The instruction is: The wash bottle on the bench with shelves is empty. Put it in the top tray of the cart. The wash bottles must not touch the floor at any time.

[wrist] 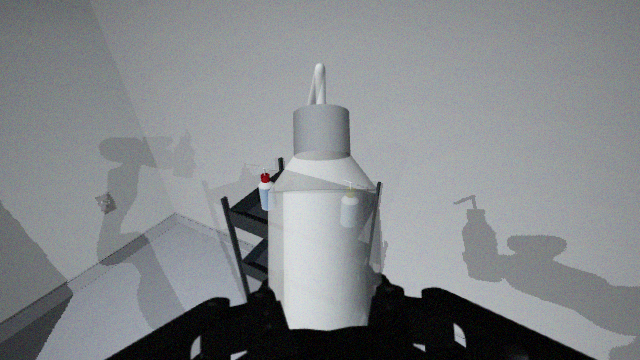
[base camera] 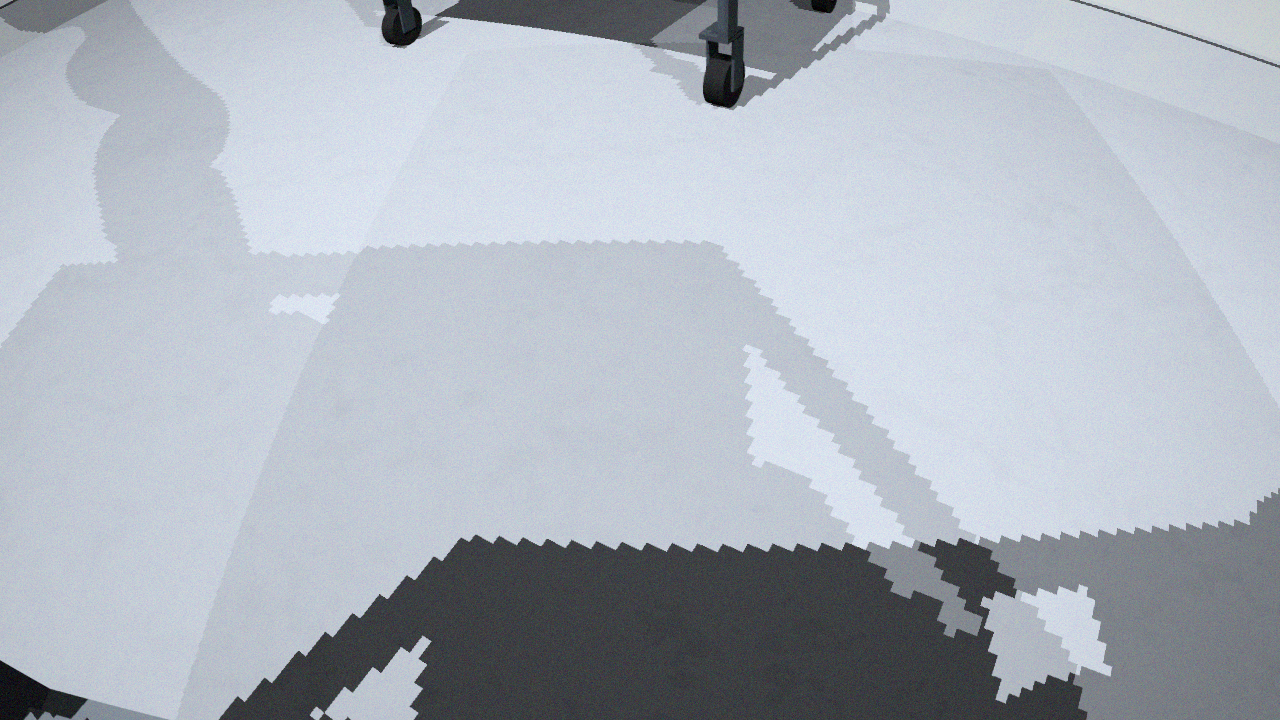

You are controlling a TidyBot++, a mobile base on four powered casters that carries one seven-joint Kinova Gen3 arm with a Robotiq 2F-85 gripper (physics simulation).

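Frame: origin at the arm's base, x left, y up, z ahead, level; metres.
Seen in the pictures: gripper, fingertip midpoint: (wrist: pixel 324 283).
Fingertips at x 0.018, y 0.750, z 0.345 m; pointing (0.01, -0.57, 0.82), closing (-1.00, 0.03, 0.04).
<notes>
Pixels of each thing's middle, then the offset from my fingertips to it. Level surfaces: height alone.
- translucent white wash bottle at the middle of its body: (wrist: pixel 319 214) dx +0.003, dy +0.042, dz +0.016 m
- red-capped bottle at the middle of its body: (wrist: pixel 269 187) dx +0.203, dy -0.397, dz +0.704 m
- pale floor at its surface level: dy -1.147 m
My gripper (wrist: pixel 324 283) is shut on a translucent white wash bottle (wrist: pixel 322 240) with a grey cap and a bent white spout. The bottle stands upright in the wrist view and shows no coloured liquid. Behind it, the dark cart (wrist: pixel 235 245) is partly hidden; its left post and parts of two trays show to the left of the bottle. Two casters and a lower leg of what looks like the cart (base camera: pixel 726 19) show at the top of the base camera view. The gripper and held bottle do not show there. The gap between bottle and cart is hard to judge.
A red-capped bottle (wrist: pixel 264 195) with blue contents stands at the cart's upper tray. A yellow-capped bottle (wrist: pixel 349 210) shows through the held one. Walls meet the pale floor (base camera: pixel 581 161) at a low grey skirting (wrist: pixel 120 251) at lower left. Shadows of arm and bottle fall on the wall.
</notes>
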